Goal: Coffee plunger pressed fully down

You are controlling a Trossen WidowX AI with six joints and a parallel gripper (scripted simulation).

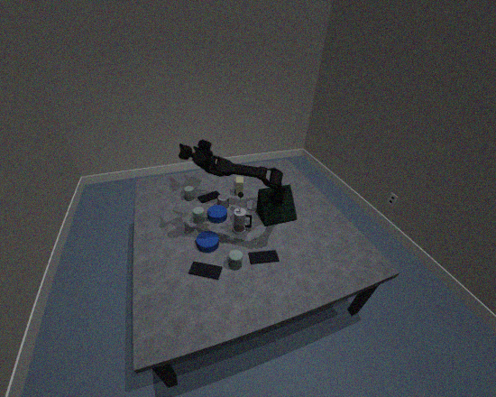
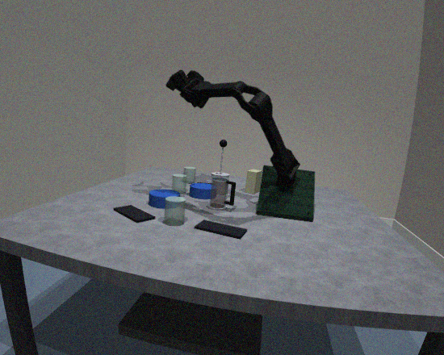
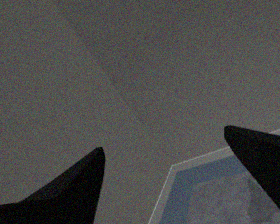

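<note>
The coffee press is 25 cm behind my gripper tip, 19 cm to the left of it and 35 cm below it. The rest, counted from my gripper tip: cream block: 34 cm behind, 17 cm to the right, 42 cm below.
</note>
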